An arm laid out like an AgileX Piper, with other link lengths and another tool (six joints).
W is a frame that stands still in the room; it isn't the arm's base.
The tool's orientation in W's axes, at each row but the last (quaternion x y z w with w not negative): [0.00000, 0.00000, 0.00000, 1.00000]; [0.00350, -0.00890, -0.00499, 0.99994]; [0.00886, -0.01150, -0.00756, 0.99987]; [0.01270, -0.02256, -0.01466, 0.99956]
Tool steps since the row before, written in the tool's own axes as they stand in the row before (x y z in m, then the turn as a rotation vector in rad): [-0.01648, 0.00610, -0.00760, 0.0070, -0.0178, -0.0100]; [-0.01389, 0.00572, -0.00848, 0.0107, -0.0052, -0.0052]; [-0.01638, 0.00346, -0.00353, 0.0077, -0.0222, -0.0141]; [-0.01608, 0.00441, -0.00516, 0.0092, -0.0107, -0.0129]
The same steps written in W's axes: [-0.01648, 0.00610, -0.00760, 0.0070, -0.0178, -0.0100]; [-0.01368, 0.00592, -0.00868, 0.0107, -0.0053, -0.0050]; [-0.01624, 0.00377, -0.00384, 0.0077, -0.0221, -0.0143]; [-0.01570, 0.00501, -0.00576, 0.0095, -0.0106, -0.0127]
